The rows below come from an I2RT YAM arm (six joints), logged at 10 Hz.
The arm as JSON. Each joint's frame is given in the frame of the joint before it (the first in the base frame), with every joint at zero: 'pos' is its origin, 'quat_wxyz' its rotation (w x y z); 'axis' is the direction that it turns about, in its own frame. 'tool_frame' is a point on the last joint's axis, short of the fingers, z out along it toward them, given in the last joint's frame.
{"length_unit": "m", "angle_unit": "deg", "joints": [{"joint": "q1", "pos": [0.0, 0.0, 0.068], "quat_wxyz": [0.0, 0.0, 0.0, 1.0], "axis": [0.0, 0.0, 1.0]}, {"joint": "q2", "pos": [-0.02, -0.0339, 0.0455], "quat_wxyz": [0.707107, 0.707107, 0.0, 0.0], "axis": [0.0, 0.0, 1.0]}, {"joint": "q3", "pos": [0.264, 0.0, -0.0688], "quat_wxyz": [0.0, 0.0, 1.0, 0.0], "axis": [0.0, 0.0, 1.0]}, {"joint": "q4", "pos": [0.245, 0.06, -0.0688], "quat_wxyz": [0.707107, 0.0, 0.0, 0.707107], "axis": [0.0, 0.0, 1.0]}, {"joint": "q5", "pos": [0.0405, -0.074, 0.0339], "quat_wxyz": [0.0, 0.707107, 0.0, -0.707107], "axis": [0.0, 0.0, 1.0]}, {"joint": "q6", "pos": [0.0, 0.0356, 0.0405], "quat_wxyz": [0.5, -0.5, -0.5, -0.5], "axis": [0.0, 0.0, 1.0]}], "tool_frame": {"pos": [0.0, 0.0, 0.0], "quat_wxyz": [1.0, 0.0, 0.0, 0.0]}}
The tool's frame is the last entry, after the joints.
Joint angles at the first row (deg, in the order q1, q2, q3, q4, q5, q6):
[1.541 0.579 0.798 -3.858 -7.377 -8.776]
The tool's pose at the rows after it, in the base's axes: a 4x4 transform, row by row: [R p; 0 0 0 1], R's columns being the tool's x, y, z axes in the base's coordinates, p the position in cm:
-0.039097, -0.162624, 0.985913, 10.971; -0.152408, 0.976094, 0.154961, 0.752; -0.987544, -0.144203, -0.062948, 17.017; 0, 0, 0, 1
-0.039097, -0.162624, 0.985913, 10.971; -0.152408, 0.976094, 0.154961, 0.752; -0.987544, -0.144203, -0.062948, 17.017; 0, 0, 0, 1
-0.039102, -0.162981, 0.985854, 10.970; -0.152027, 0.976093, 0.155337, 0.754; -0.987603, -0.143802, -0.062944, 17.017; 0, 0, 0, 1
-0.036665, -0.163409, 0.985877, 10.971; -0.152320, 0.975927, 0.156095, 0.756; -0.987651, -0.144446, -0.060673, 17.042; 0, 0, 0, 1
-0.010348, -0.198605, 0.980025, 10.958; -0.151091, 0.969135, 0.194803, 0.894; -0.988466, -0.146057, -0.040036, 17.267; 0, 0, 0, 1
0.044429, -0.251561, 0.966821, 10.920; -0.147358, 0.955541, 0.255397, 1.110; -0.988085, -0.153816, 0.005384, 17.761; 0, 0, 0, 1
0.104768, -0.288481, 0.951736, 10.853; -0.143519, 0.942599, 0.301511, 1.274; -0.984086, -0.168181, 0.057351, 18.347; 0, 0, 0, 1
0.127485, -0.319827, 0.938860, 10.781; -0.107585, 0.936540, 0.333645, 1.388; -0.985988, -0.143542, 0.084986, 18.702; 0, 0, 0, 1
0.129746, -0.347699, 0.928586, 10.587; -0.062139, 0.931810, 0.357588, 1.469; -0.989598, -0.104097, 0.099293, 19.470; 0, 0, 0, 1
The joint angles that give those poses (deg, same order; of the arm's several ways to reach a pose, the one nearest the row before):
[1.538 0.584 0.799 -3.854 -7.380 -8.776]
[1.538 0.584 0.799 -3.854 -7.380 -8.776]
[1.543 0.578 0.799 -3.860 -7.396 -8.754]
[1.538 0.576 0.799 -3.731 -7.445 -8.776]
[1.538 0.576 0.798 -2.550 -9.697 -8.798]
[1.538 0.582 0.776 0.123 -13.259 -8.776]
[1.539 0.581 0.777 3.225 -16.012 -8.754]
[1.542 0.576 0.864 4.838 -17.955 -6.699]
[1.542 0.666 2.263 4.446 -19.419 -3.989]

